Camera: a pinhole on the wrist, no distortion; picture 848 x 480 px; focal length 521.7 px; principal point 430.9 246.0 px. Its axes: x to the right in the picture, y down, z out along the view. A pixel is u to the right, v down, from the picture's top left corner.
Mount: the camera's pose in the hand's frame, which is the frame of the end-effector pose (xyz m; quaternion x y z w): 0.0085 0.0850 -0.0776 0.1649 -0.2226 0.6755 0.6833
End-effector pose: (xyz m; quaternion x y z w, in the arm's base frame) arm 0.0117 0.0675 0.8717 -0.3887 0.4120 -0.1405 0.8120
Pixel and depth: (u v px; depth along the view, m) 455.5 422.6 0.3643
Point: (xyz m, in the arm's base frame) 0.1097 0.2075 1.1008
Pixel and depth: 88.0 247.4 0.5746
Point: 0.2025 -0.1593 1.3687
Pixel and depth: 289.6 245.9 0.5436
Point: 0.2581 0.0286 1.2436
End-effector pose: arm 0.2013 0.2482 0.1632 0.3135 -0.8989 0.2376 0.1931
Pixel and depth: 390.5 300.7 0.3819
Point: 0.2932 0.0565 -0.0094
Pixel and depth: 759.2 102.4 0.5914
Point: -0.0655 -0.0952 -0.3172
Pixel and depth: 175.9 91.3 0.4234
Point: 0.2996 -0.1185 0.1636
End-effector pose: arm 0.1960 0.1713 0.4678 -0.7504 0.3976 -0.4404 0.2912
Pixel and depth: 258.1 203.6 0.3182
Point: 0.3810 0.2640 0.5469
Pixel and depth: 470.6 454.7 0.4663
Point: 0.4615 0.4471 0.3304
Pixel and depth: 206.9 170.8 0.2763
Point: 0.3457 0.2401 0.5645
